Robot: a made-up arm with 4 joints.
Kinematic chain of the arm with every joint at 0, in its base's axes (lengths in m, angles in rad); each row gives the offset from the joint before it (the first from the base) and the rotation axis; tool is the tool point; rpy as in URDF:
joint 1: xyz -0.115 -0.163 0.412 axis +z
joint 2: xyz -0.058 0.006 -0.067 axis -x
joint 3: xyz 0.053 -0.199 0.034 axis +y
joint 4: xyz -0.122 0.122 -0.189 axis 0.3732 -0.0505 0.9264
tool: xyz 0.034 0.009 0.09 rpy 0 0 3.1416
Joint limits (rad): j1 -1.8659..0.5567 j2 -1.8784..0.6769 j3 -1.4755..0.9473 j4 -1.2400..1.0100
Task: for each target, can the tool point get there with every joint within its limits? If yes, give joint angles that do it. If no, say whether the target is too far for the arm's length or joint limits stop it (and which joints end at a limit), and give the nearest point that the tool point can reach.
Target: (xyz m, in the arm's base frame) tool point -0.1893 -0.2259 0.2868
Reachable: yes | joints -1.1797 0.3961 -0.9497 -0.4705
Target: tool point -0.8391 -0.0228 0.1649
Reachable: no: too far | nearest point -0.2732 -0.1324 0.3034 | short by 0.593 m
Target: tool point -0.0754 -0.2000 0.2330
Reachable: yes | joints -0.6140 -0.5617 -1.2234 0.5419
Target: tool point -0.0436 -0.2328 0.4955
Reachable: no: joint limits stop it (at a limit: joint 2, joint 3, joint 4) | nearest point -0.0257 -0.2503 0.3530 | short by 0.145 m
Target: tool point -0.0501 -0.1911 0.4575
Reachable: no: joint limits stop it (at a limit: joint 2, joint 3, joint 4) | nearest point -0.0004 -0.2126 0.3530 | short by 0.118 m
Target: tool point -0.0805 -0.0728 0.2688
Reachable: yes | joints -0.3958 -1.4876 -0.6986 -0.4329
